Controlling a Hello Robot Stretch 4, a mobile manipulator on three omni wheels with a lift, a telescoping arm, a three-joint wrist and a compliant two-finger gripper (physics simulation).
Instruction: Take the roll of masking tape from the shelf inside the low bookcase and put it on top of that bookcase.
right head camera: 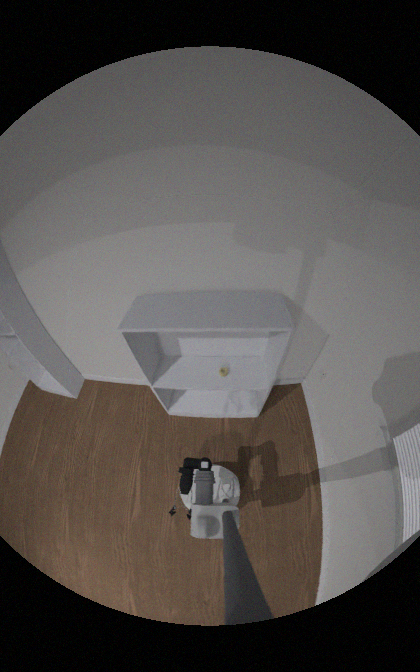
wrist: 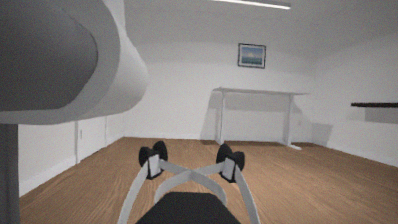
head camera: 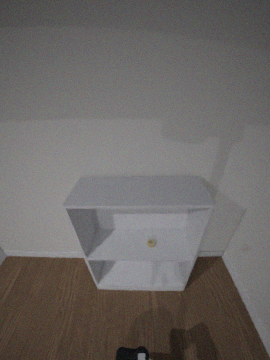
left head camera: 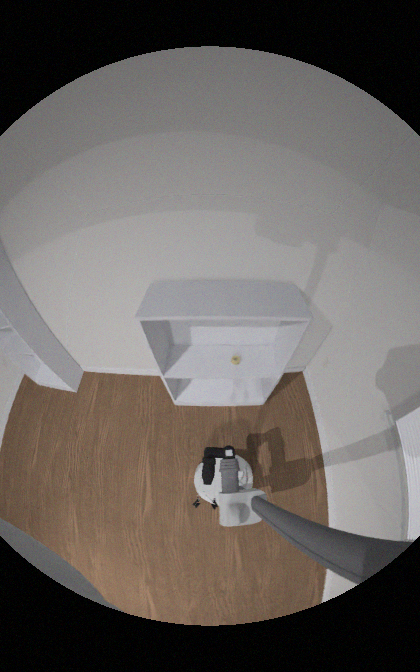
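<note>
A small yellow roll of masking tape sits on the middle shelf of the low white bookcase, right of the shelf's centre. The bookcase stands against the wall, its open side facing the robot. My gripper is open and empty. In the head views it is beside the base, well apart from the bookcase, and points away from it. In the wrist view its two black fingertips stand apart over the floor. The tape does not show in the wrist view.
Another white shelf unit stands at the left wall. A wall runs along the right. In the wrist view a white table stands by the far wall under a framed picture, and a dark ledge is at the right.
</note>
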